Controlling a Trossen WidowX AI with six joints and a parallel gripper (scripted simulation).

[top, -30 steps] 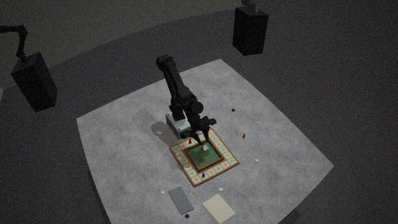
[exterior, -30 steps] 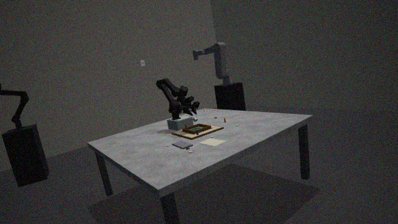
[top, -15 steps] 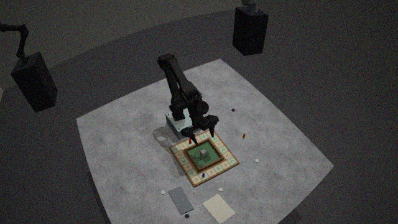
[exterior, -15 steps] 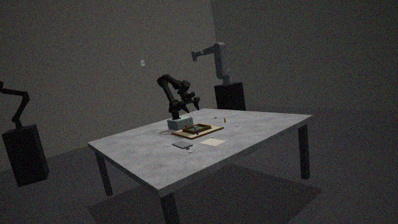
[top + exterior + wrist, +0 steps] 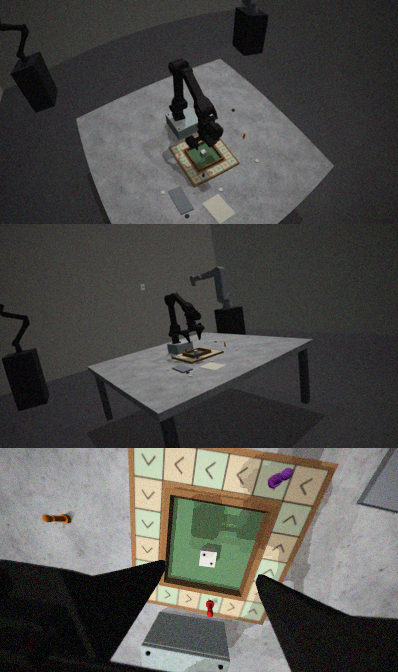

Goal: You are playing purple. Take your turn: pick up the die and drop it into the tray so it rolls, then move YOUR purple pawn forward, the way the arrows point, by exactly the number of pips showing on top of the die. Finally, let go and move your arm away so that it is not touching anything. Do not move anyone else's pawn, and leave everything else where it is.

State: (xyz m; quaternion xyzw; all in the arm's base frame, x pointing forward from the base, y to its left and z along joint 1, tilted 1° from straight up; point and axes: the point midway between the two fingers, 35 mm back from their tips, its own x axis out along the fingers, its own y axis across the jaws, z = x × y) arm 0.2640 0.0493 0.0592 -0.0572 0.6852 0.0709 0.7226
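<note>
My gripper tip is 12 cm short of the purple pawn, 8 cm above it and 5 cm to the left of it. The rest, counted from my gripper tip: white die (8 cm below, 1 cm behind); red pawn (11 cm behind, 8 cm below, 4 cm to the right); green tray (10 cm below).
</note>
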